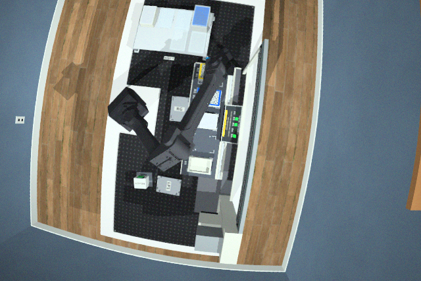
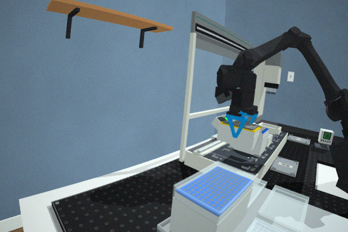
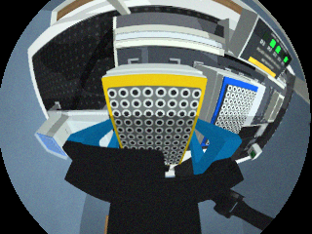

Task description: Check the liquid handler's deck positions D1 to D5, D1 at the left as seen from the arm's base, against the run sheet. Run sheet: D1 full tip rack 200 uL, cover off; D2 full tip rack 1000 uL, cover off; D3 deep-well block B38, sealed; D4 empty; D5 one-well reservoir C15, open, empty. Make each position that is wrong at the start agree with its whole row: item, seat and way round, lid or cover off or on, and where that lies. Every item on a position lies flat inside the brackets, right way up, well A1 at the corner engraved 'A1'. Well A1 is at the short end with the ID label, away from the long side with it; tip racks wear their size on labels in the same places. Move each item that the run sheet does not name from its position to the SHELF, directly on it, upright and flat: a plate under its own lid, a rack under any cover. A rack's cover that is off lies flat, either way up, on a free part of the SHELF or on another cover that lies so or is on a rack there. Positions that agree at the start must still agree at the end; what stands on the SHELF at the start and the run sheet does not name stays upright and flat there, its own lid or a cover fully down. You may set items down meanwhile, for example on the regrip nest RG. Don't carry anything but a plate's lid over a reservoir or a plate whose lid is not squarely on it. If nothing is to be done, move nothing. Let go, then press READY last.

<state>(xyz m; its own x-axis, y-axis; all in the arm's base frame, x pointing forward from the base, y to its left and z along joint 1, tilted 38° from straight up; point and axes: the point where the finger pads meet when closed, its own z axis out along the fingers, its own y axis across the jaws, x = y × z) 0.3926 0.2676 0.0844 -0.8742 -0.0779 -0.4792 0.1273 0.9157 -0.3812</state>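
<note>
The blue-rimmed tip rack lies 20 mm behind my hand, 130 mm to the right of it and 30 mm below it. From my hand the other things lie so: frame post (200 mm ahead, 30 mm to the left, 80 mm above); yellow-rimmed tip rack (10 mm behind, 10 mm above); white deep-well block (30 mm behind, 250 mm to the right, 80 mm below).
</note>
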